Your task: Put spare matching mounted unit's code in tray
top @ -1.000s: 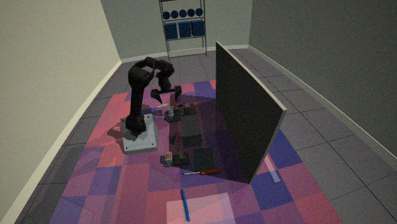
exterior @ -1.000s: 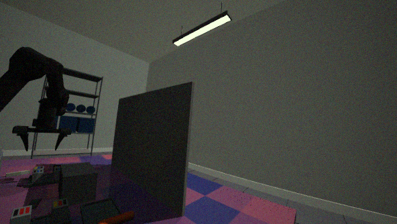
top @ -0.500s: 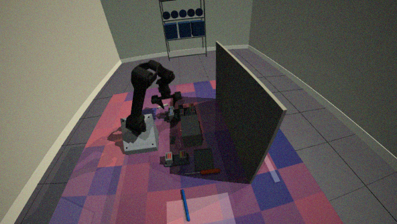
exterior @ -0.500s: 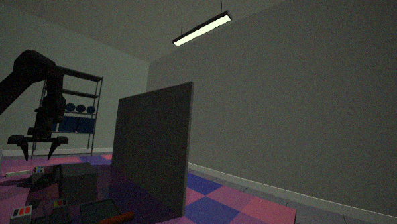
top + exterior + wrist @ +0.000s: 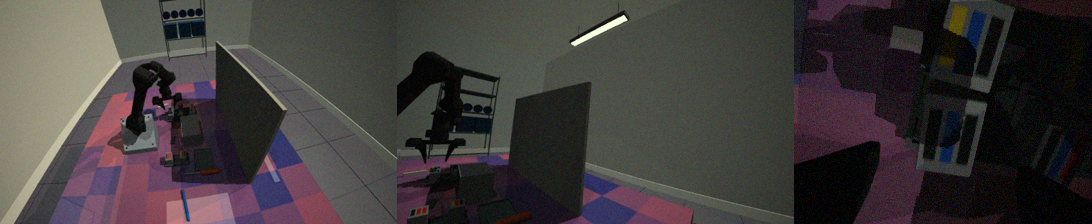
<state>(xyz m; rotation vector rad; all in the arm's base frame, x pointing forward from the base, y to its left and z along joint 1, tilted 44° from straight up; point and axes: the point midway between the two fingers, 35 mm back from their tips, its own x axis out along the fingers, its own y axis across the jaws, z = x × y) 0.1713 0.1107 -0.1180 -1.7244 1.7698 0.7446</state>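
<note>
Now: the grey-floored tray 37 cm to the right of my gripper tip, 15 cm ahead of it and 8 cm below it. From my gripper tip the other things lie so: grey mounted unit (18 cm to the right, 11 cm ahead, 4 cm below); then dark panel (35 cm ahead, 20 cm to the right, 14 cm above); then white bar (16 cm to the left, 8 cm below, 6 cm behind).
</note>
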